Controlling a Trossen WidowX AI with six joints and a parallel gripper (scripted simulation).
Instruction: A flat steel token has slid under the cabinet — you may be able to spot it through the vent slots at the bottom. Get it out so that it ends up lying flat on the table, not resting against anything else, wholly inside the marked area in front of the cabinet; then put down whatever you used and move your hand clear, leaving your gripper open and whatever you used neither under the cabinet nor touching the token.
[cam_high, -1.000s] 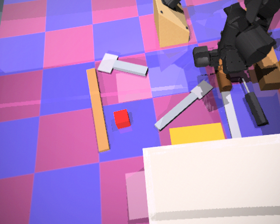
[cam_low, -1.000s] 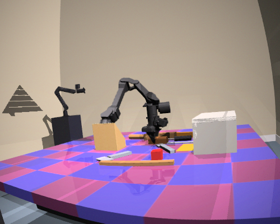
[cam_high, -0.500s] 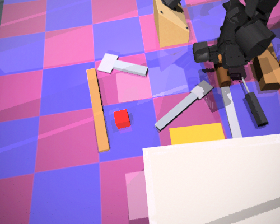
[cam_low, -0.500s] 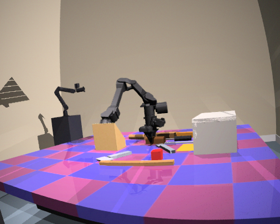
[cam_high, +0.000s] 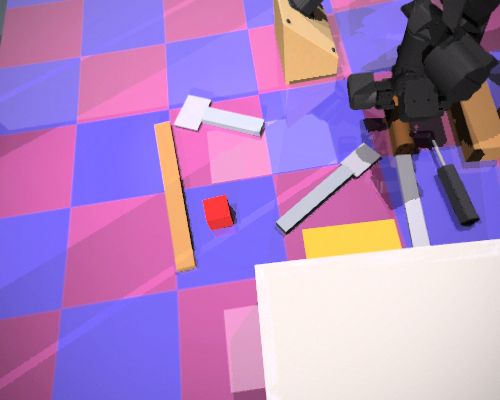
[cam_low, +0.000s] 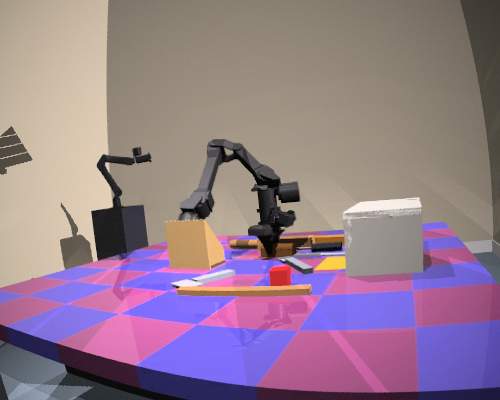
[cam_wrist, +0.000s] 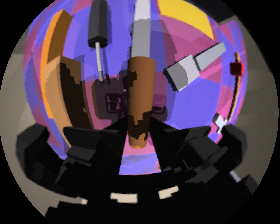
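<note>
Now: gripper tip 130 mm short of the black screwdriver and 30 mm to the right of it. Also, from my gripper tip: grey t-shaped tool 110 mm behind, 330 mm to the right; then wooden block 60 mm behind, 140 mm to the left, 10 mm above; then grey paddle-ended bar 90 mm ahead, 140 mm to the right.
</note>
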